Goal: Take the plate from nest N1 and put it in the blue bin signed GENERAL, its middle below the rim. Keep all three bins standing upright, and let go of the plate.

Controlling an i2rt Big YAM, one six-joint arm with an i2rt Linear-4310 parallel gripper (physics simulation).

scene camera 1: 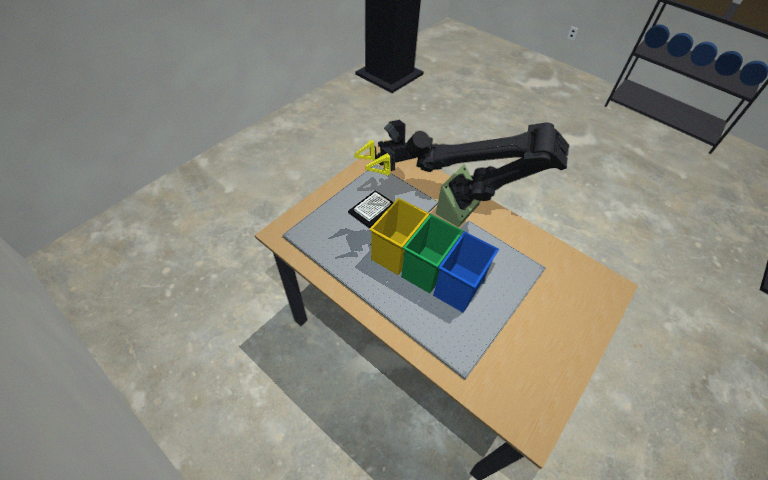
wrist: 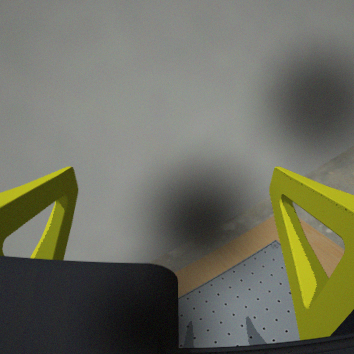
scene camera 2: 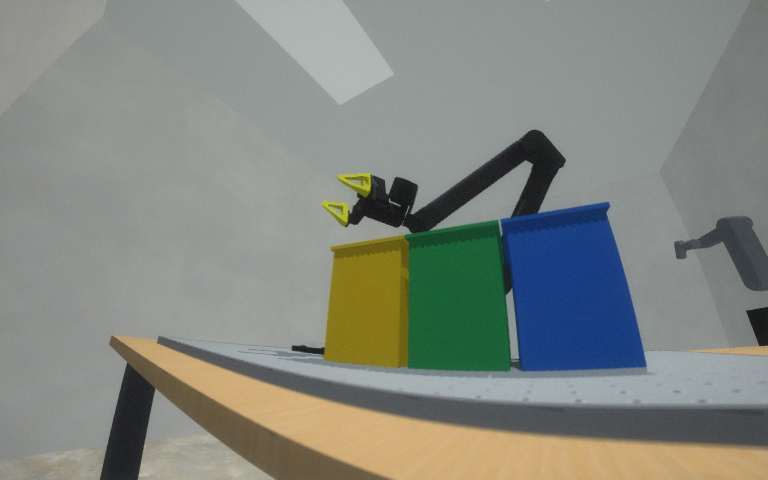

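Note:
My gripper [scene camera 2: 329,190] is there, and so are a yellow bin [scene camera 2: 367,324], a green bin [scene camera 2: 458,320] and a blue bin [scene camera 2: 573,309]. You'd also see the yellow bin [scene camera 1: 391,232], the green bin [scene camera 1: 425,251] and the blue bin [scene camera 1: 463,270] from the other camera. As for the yellow bin, it's out of frame in the wrist view, and the green bin is out of frame in the wrist view too.

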